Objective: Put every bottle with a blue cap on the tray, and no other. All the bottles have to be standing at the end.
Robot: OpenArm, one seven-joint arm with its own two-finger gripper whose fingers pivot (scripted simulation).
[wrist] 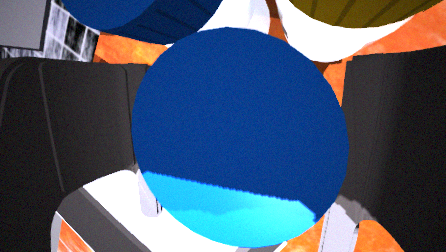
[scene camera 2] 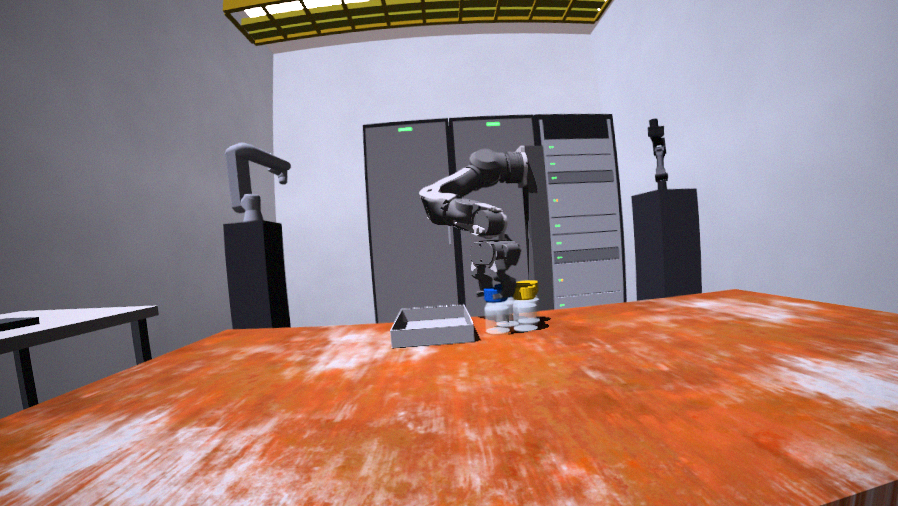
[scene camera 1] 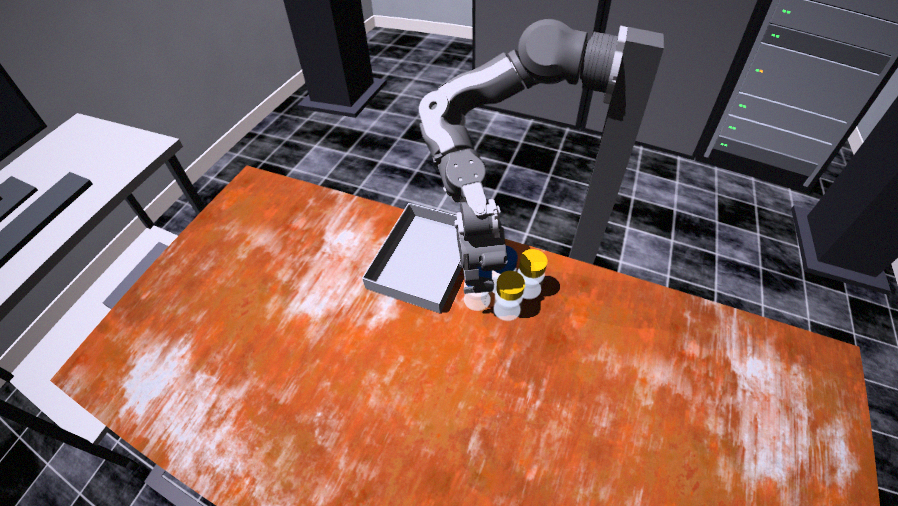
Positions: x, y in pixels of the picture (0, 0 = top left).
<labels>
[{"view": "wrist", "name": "my gripper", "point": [239, 149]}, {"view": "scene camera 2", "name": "my gripper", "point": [493, 296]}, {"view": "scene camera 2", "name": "grey tray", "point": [422, 318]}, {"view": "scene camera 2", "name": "grey support post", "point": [538, 240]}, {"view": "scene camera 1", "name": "my gripper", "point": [475, 277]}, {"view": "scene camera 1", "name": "grey tray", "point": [420, 254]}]
</labels>
